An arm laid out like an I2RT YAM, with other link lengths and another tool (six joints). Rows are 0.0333 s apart.
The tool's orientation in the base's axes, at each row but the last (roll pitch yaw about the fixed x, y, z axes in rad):
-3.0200, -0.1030, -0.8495
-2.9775, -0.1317, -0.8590
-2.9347, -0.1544, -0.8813
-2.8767, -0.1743, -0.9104
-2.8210, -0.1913, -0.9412
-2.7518, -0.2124, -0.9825
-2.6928, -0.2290, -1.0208
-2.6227, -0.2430, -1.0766
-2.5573, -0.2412, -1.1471
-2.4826, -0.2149, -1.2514
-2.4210, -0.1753, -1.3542
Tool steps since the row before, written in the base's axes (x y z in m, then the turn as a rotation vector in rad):
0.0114, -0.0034, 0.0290, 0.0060, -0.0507, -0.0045
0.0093, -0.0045, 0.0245, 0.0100, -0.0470, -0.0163
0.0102, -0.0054, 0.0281, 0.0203, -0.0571, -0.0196
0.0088, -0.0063, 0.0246, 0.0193, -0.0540, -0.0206
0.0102, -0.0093, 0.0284, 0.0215, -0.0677, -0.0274
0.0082, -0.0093, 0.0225, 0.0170, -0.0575, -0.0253
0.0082, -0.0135, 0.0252, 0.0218, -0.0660, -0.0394
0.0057, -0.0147, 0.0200, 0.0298, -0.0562, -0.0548
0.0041, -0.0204, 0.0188, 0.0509, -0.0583, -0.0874
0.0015, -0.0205, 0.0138, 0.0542, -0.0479, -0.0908
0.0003, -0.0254, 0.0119, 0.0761, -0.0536, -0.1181
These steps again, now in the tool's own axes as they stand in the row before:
0.0130, -0.0096, -0.0268, 0.0413, 0.0298, 0.0052
0.0126, -0.0078, -0.0221, 0.0396, 0.0264, 0.0176
0.0148, -0.0097, -0.0247, 0.0533, 0.0260, 0.0233
0.0145, -0.0088, -0.0208, 0.0501, 0.0250, 0.0240
0.0187, -0.0106, -0.0231, 0.0609, 0.0339, 0.0306
0.0168, -0.0089, -0.0173, 0.0506, 0.0304, 0.0273
0.0211, -0.0090, -0.0189, 0.0570, 0.0376, 0.0415
0.0200, -0.0061, -0.0146, 0.0486, 0.0343, 0.0593
0.0242, -0.0035, -0.0138, 0.0511, 0.0379, 0.0979
0.0224, -0.0017, -0.0104, 0.0417, 0.0337, 0.1030
0.0266, -0.0010, -0.0090, 0.0471, 0.0374, 0.1378

